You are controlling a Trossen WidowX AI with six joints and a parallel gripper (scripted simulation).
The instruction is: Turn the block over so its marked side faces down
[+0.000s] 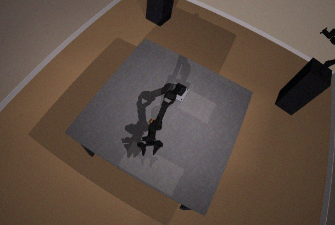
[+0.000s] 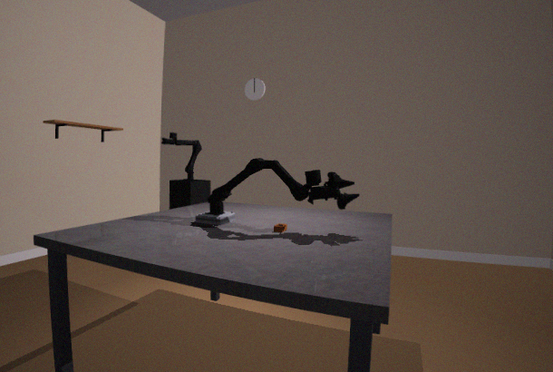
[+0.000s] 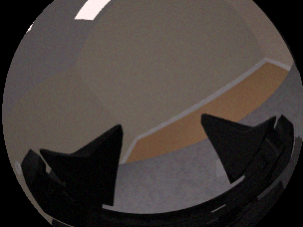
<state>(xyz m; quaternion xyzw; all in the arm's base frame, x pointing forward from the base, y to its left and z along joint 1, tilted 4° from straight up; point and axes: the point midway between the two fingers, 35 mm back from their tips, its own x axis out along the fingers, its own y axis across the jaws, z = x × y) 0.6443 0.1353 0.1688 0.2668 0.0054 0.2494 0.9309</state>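
Right now the orange block is 300 mm behind my gripper tip, 150 mm to the right of it and 180 mm below it.
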